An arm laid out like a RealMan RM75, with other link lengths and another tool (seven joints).
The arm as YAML. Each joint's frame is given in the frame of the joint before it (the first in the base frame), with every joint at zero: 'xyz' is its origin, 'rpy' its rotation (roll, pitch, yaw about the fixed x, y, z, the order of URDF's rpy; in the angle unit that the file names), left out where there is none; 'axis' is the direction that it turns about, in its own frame. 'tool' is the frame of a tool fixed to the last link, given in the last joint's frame.
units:
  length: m
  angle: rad
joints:
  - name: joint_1
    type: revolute
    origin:
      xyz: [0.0, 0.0, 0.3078]
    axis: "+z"
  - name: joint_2
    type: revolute
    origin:
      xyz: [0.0, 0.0, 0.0]
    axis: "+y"
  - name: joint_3
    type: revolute
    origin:
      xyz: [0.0, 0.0, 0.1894]
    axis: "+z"
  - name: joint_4
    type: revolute
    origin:
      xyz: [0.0, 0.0, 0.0]
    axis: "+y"
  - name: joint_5
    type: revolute
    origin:
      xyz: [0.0, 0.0, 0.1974]
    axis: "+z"
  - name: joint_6
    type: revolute
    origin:
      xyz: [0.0, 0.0, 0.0]
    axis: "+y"
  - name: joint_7
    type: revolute
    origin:
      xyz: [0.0, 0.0, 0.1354]
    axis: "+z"
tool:
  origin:
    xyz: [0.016, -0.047, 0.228]
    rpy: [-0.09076, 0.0, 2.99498]
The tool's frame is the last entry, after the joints.
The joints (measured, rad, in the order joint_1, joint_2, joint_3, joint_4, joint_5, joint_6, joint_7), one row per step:
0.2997, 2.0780, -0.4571, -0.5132, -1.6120, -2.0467, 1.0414
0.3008, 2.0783, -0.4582, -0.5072, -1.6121, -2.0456, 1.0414
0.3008, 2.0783, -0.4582, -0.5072, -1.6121, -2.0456, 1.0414
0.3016, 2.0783, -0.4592, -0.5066, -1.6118, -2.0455, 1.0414
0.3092, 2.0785, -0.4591, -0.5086, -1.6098, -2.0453, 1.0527
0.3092, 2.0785, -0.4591, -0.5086, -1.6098, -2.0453, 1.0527
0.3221, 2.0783, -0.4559, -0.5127, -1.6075, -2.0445, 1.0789
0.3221, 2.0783, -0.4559, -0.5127, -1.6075, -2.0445, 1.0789
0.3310, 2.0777, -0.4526, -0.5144, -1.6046, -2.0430, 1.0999
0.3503, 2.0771, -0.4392, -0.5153, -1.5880, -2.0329, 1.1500
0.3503, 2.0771, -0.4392, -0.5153, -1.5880, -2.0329, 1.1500
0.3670, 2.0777, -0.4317, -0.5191, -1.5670, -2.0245, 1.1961
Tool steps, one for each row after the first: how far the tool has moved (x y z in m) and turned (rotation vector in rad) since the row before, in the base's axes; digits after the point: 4 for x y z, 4 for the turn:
-0.0003, 0.0000, -0.0009, -0.0037, 0.0043, -0.0017
0.0000, 0.0000, 0.0000, 0.0000, 0.0000, 0.0000
-0.0004, -0.0001, -0.0002, -0.0008, 0.0003, 0.0010
-0.0027, 0.0007, 0.0002, -0.0064, 0.0048, 0.0040
0.0000, 0.0000, 0.0000, 0.0000, 0.0000, 0.0000
-0.0039, 0.0016, 0.0007, -0.0146, 0.0102, 0.0028
0.0000, 0.0000, 0.0000, 0.0000, 0.0000, 0.0000
-0.0023, 0.0016, 0.0010, -0.0107, 0.0094, -0.0009
-0.0035, 0.0073, 0.0064, -0.0136, 0.0304, -0.0138
0.0000, 0.0000, 0.0000, 0.0000, 0.0000, 0.0000
-0.0044, 0.0061, 0.0066, -0.0111, 0.0295, -0.0088

